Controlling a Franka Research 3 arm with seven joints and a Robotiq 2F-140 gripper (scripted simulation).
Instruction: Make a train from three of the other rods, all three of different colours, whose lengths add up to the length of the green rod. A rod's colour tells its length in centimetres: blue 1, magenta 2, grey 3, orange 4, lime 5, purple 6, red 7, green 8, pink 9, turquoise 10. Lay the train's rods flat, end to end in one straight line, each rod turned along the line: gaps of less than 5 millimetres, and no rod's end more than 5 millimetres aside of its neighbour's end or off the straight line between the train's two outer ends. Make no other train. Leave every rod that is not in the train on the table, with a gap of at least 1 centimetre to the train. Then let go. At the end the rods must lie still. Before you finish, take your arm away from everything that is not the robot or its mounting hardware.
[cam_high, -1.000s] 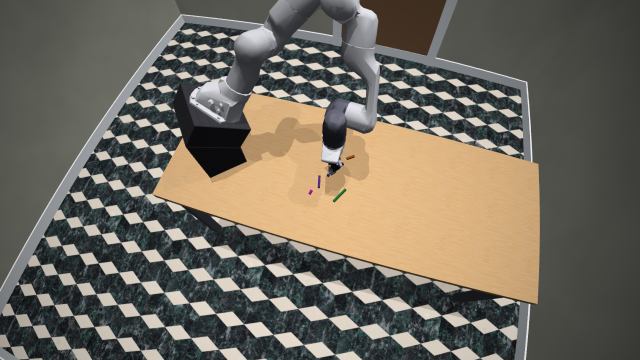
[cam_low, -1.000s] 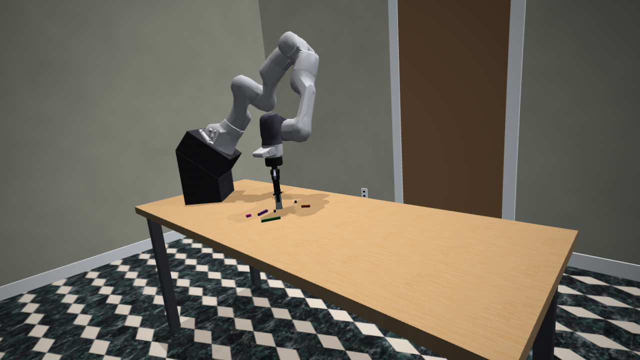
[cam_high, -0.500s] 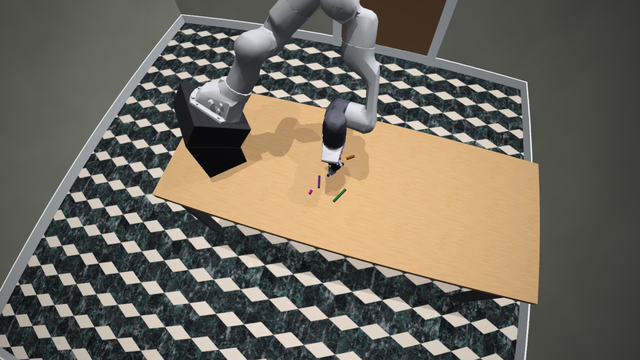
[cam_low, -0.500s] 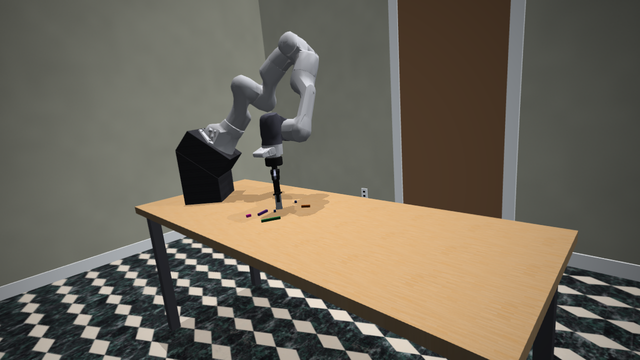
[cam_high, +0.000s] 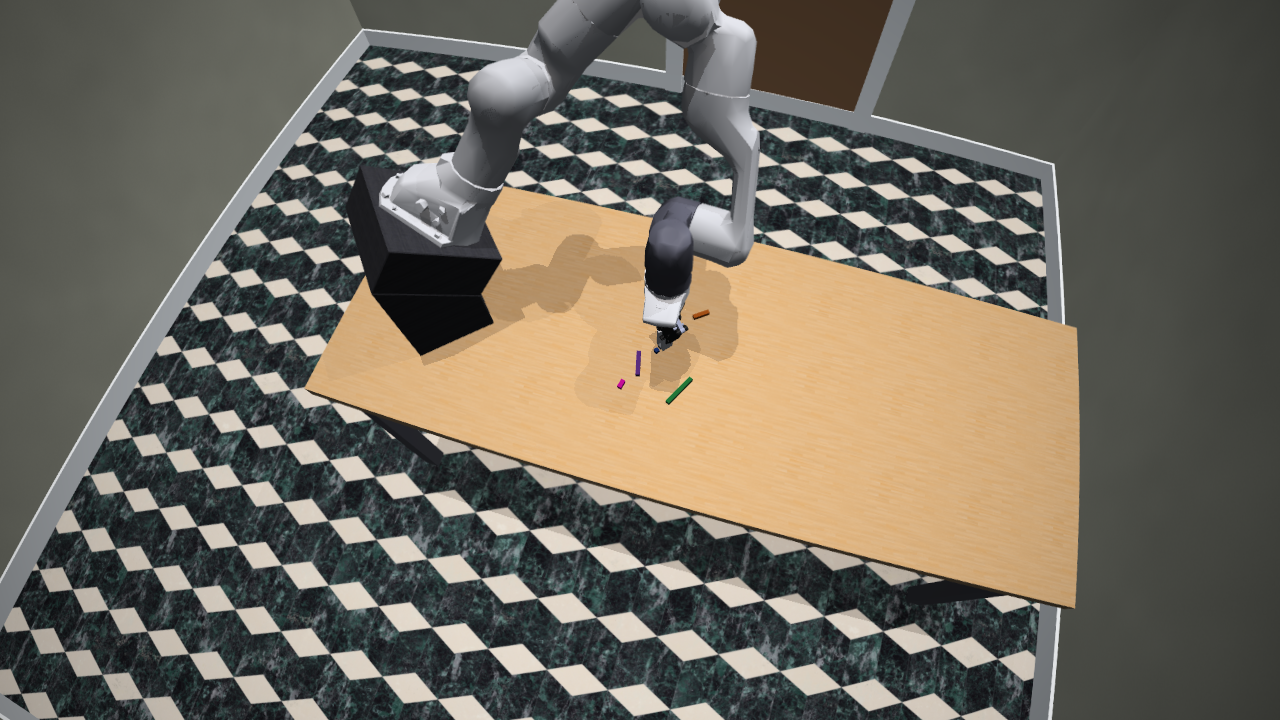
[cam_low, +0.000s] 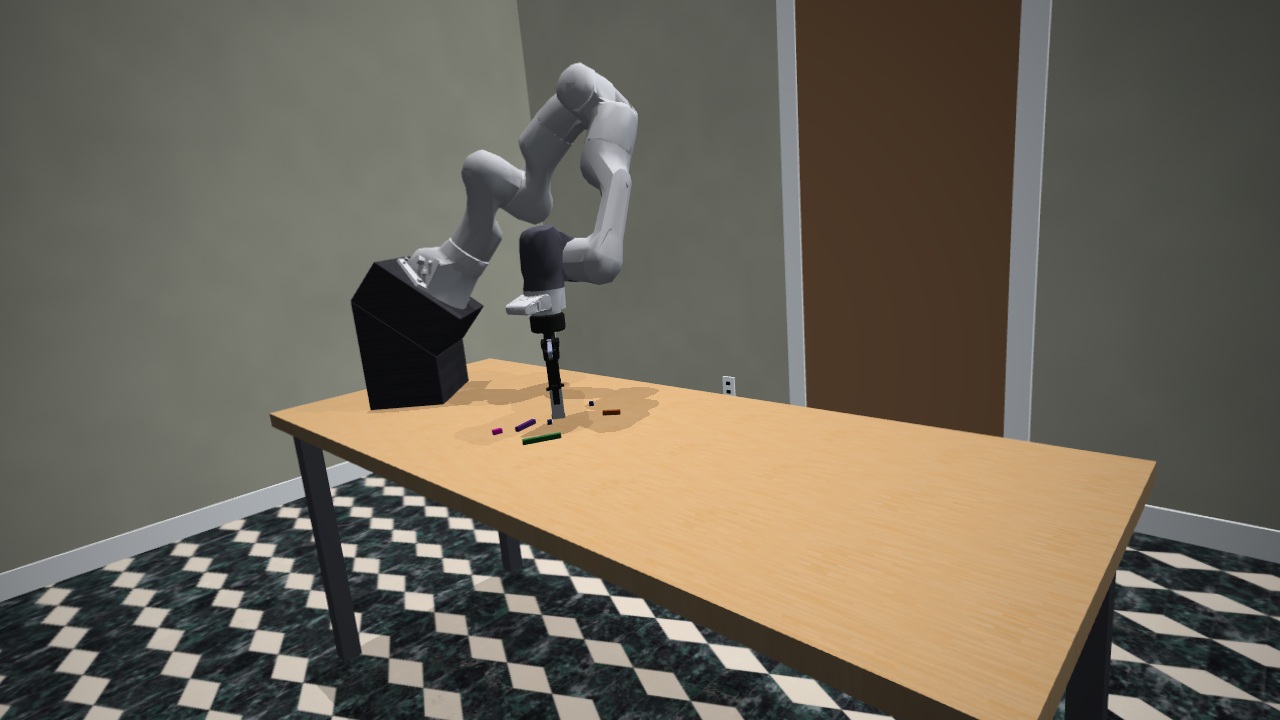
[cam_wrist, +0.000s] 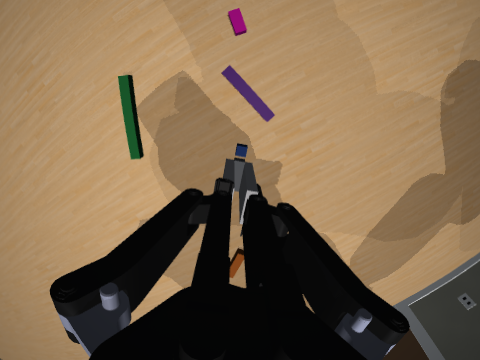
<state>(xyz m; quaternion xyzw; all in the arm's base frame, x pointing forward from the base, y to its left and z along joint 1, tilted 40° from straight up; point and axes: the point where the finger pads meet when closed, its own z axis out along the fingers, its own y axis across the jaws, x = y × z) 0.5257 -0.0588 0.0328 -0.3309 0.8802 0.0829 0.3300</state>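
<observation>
Right now the grey rod is 3 cm below my hand. Round my hand: orange rod 6 cm ahead, 10 cm to the left, 4 cm below; purple rod 5 cm behind, 6 cm to the right, 4 cm below; green rod 6 cm ahead, 10 cm to the right, 4 cm below.
</observation>
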